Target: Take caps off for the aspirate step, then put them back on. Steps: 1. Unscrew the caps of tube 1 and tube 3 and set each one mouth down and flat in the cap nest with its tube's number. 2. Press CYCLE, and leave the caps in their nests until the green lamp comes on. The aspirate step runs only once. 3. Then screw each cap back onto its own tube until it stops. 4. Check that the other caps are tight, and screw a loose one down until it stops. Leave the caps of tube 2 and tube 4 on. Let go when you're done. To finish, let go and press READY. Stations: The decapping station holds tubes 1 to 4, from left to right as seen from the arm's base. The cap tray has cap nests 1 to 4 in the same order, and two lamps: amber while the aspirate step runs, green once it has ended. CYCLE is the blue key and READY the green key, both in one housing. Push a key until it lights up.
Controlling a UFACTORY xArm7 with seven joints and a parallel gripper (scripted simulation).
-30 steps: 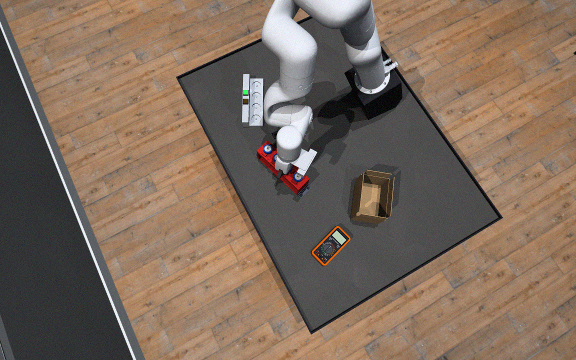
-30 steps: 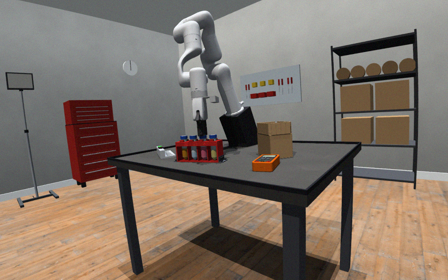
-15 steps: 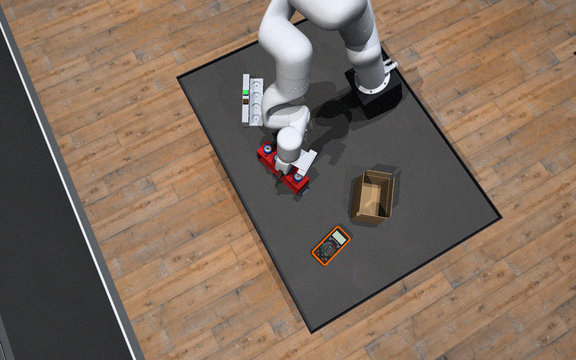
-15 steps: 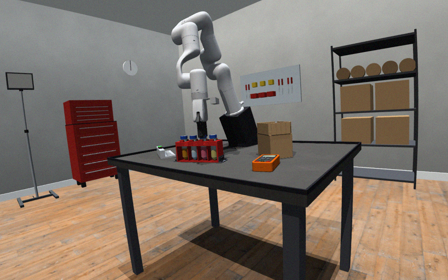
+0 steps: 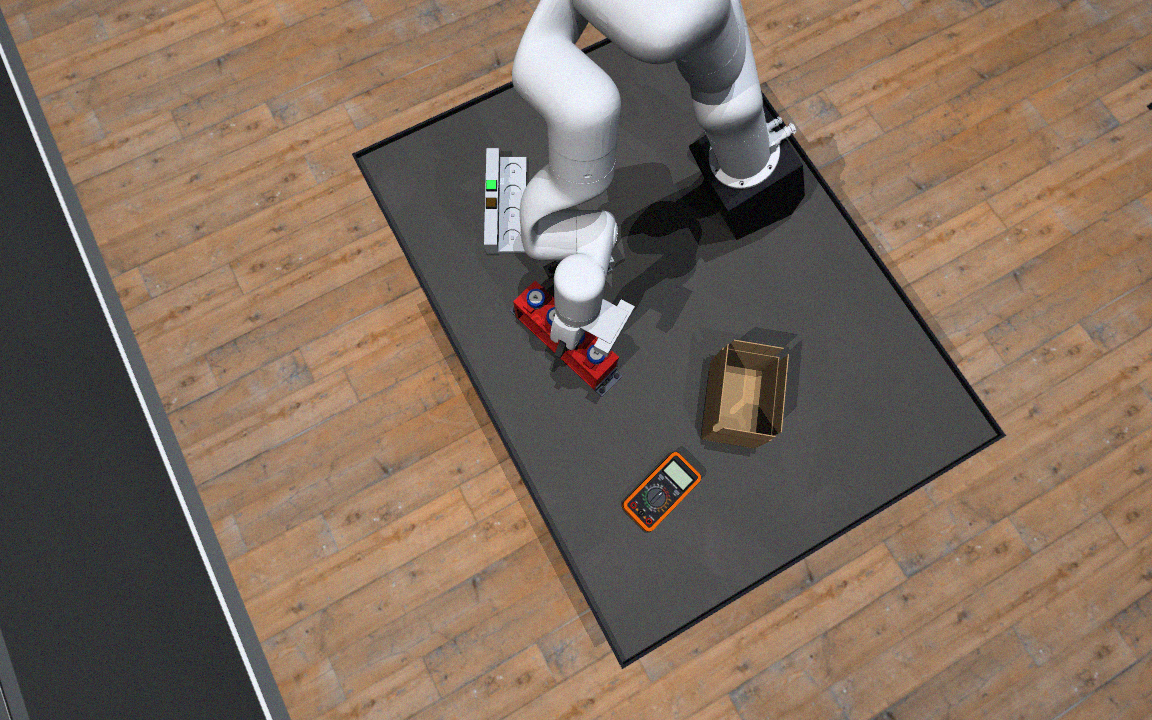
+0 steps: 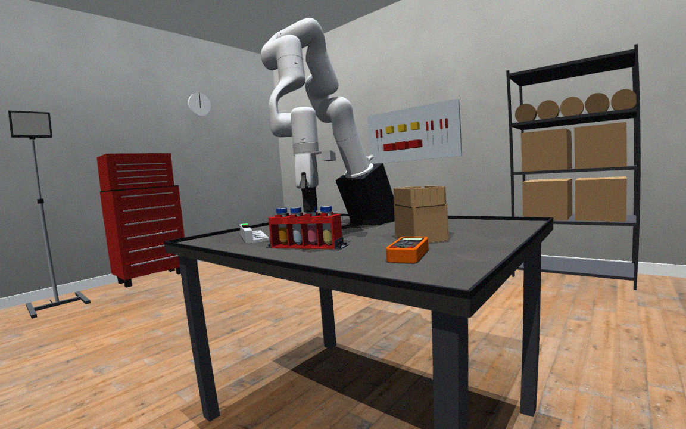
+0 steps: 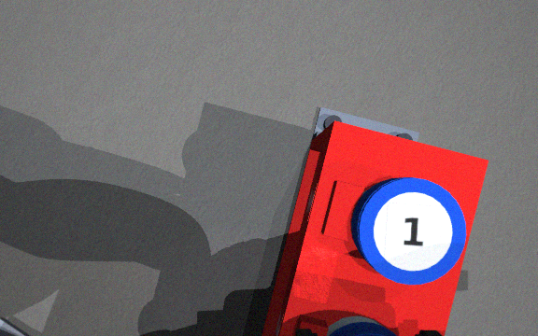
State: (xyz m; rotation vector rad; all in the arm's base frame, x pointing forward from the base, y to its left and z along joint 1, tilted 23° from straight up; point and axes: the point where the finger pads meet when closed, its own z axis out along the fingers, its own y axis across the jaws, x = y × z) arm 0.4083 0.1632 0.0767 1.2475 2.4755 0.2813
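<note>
Now: the green key 12 cm behind my hand, 21 cm to the right of it and 6 cm below it. From my hand the other things lie so: blue key (12 cm behind, 16 cm to the right, 6 cm below); key housing (10 cm behind, 18 cm to the right, 8 cm below); orange multimeter (4 cm behind, 32 cm to the left, 11 cm below).
</note>
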